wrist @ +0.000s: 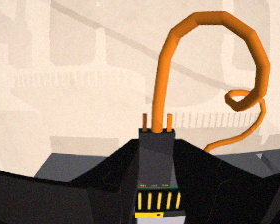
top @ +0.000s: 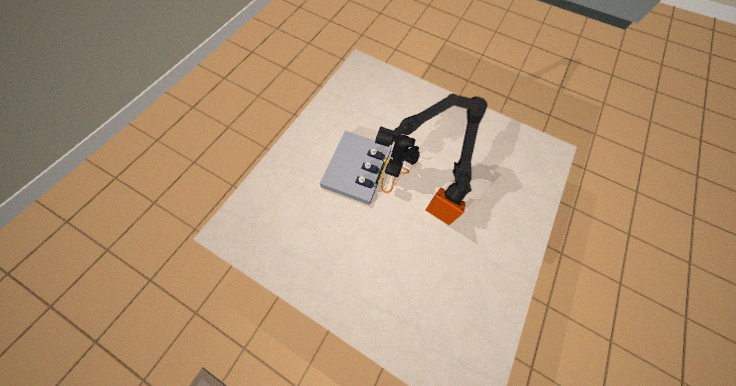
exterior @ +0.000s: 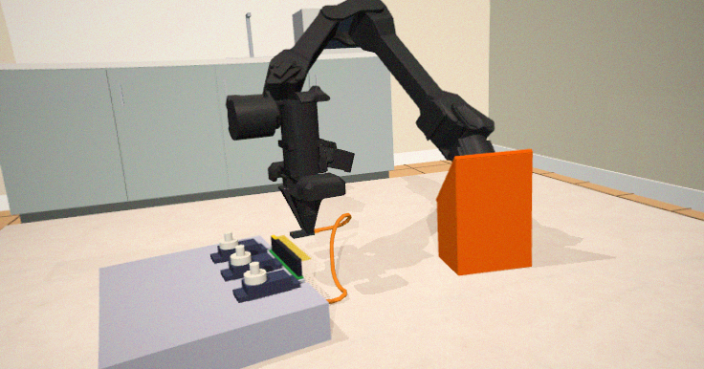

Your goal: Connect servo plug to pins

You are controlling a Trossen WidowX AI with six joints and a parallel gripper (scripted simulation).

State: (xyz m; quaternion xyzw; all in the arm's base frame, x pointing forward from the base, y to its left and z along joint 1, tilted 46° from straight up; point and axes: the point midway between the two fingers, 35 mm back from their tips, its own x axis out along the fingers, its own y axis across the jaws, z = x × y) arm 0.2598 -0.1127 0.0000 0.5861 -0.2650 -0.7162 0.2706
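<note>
My gripper tip is now 5 cm to the right of the dark header strip, 5 cm short of it and 1 cm above it. Round my gripper tip: grey printed holder (21 cm ahead, 7 cm to the left, 5 cm below).
</note>
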